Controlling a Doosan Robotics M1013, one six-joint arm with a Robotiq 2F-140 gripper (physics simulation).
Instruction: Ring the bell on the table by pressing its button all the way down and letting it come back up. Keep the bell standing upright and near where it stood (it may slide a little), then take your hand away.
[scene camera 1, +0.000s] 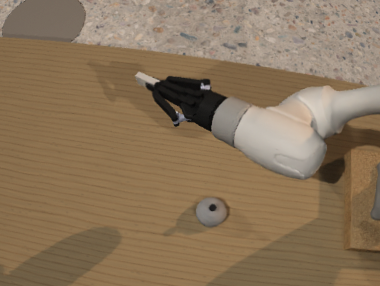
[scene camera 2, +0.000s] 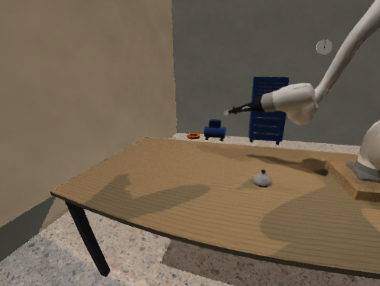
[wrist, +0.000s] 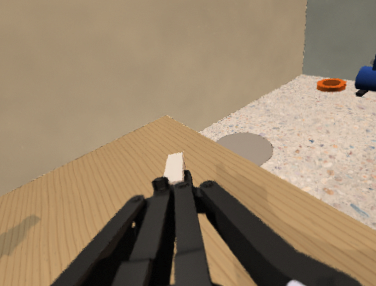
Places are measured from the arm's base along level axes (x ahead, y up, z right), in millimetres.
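Pixels of known places: gripper, fingertip midpoint: (scene camera 1: 138, 77) (scene camera 2: 224, 113) (wrist: 178, 165); arm's base at its link origin: (scene camera 2: 371, 174).
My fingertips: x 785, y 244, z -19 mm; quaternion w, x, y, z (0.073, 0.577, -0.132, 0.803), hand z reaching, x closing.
Ahead of a thing's pixels: the offset from my fingertips to its top centre. Level surfaces: height alone.
The bell {dy -227, dx -252, dz -178 mm} (scene camera 1: 211, 212) (scene camera 2: 261, 179) is a small light grey dome with a black button {dy -227, dx -252, dz -178 mm} (scene camera 1: 213, 207) (scene camera 2: 263, 171) on top. It stands upright on the wooden table {dy -293 mm} (scene camera 1: 75, 165) (scene camera 2: 165, 200) (wrist: 100, 175). My gripper (scene camera 1: 147, 79) (scene camera 2: 226, 112) (wrist: 178, 165) is shut, its pale fingertip pads together with nothing between them. It is high above the table, tilted well over toward the horizontal, and apart from the bell. In scene camera 1 it is above and left of the bell. The bell does not show in the wrist view.
The arm's base stands on a wooden block (scene camera 1: 357, 200) (scene camera 2: 350, 185) at the right. A blue cabinet (scene camera 2: 270, 132), a blue machine (scene camera 2: 215, 132) (wrist: 369, 79) and an orange ring (scene camera 2: 190, 136) (wrist: 320, 86) are on the floor beyond the table. A grey disc (scene camera 1: 45, 20) (wrist: 250, 145) lies beyond the table edge.
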